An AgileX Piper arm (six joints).
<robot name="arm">
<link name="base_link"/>
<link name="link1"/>
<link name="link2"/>
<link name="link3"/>
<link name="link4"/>
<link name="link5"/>
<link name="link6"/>
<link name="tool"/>
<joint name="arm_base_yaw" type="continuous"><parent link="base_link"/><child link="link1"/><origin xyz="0.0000 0.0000 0.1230" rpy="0.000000 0.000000 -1.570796"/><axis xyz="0 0 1"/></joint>
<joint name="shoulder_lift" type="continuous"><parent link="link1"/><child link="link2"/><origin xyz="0.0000 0.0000 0.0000" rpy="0.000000 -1.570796 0.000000"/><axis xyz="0 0 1"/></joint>
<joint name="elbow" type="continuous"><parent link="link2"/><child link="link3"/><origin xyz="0.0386 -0.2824 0.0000" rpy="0.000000 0.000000 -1.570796"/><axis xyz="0 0 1"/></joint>
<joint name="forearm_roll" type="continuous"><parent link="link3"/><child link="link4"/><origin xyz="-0.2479 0.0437 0.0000" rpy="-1.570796 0.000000 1.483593"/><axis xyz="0 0 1"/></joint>
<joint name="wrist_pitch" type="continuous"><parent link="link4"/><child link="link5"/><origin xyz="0.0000 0.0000 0.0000" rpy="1.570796 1.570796 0.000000"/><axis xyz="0 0 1"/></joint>
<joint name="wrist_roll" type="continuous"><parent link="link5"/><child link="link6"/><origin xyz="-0.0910 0.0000 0.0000" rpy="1.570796 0.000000 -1.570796"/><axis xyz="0 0 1"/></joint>
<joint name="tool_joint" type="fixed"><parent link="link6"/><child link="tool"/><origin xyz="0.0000 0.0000 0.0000" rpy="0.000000 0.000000 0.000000"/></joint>
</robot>
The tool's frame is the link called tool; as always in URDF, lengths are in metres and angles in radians. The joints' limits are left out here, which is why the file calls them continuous.
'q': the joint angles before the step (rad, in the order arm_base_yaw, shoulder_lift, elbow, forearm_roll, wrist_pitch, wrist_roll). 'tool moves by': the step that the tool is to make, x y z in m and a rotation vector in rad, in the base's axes. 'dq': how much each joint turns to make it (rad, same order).
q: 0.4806, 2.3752, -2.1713, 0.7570, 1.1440, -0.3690
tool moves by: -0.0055, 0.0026, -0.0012, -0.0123, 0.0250, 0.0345
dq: 0.0079, 0.0008, 0.0003, -0.0020, 0.0377, -0.0010
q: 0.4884, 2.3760, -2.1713, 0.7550, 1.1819, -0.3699
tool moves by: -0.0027, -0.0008, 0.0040, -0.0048, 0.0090, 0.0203
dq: 0.0001, -0.0059, -0.0057, -0.0024, 0.0297, 0.0003
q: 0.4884, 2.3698, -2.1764, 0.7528, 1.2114, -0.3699
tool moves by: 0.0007, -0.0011, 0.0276, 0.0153, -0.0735, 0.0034
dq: -0.0001, -0.0224, -0.0640, -0.0241, 0.0120, 0.0086
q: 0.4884, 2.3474, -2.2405, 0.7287, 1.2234, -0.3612
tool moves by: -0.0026, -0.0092, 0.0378, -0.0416, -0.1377, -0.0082
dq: 0.0000, -0.0576, -0.0510, -0.1043, 0.0021, 0.0082
